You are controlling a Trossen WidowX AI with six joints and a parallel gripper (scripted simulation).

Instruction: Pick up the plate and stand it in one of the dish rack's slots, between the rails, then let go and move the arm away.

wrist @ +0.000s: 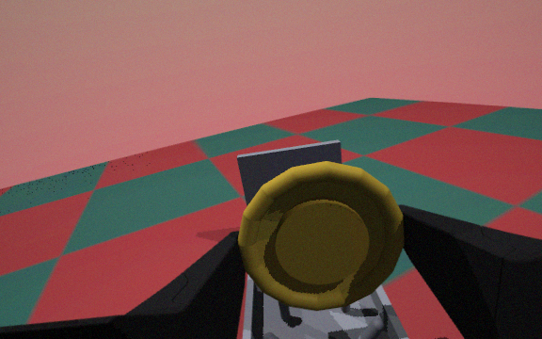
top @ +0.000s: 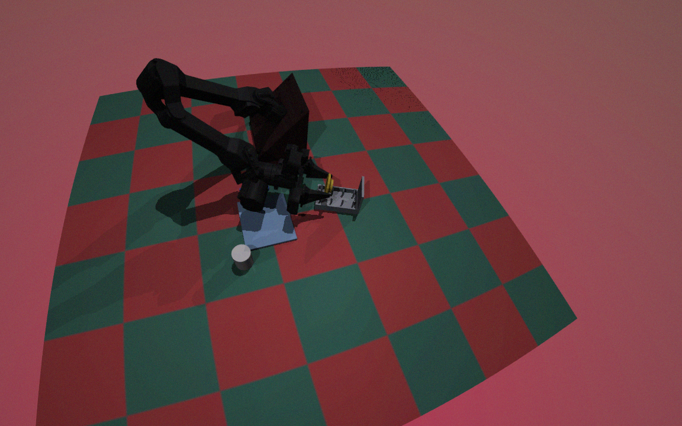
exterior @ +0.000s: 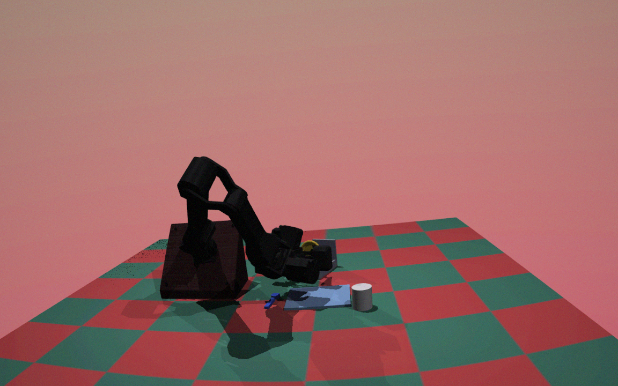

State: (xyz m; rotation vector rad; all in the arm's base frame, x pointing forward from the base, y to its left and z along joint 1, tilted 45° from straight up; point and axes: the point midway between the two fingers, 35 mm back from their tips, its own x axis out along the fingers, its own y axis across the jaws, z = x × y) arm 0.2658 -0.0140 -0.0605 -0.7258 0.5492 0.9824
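The grey dish rack is 1 cm ahead of my gripper tip, 2 cm to the left of it and 5 cm below it. From my gripper tip the other things lie so: blue spoon: 10 cm behind, 18 cm to the right, 7 cm below; yellow plate: 1 cm to the right; light blue mat: 1 cm ahead, 18 cm to the right, 7 cm below.
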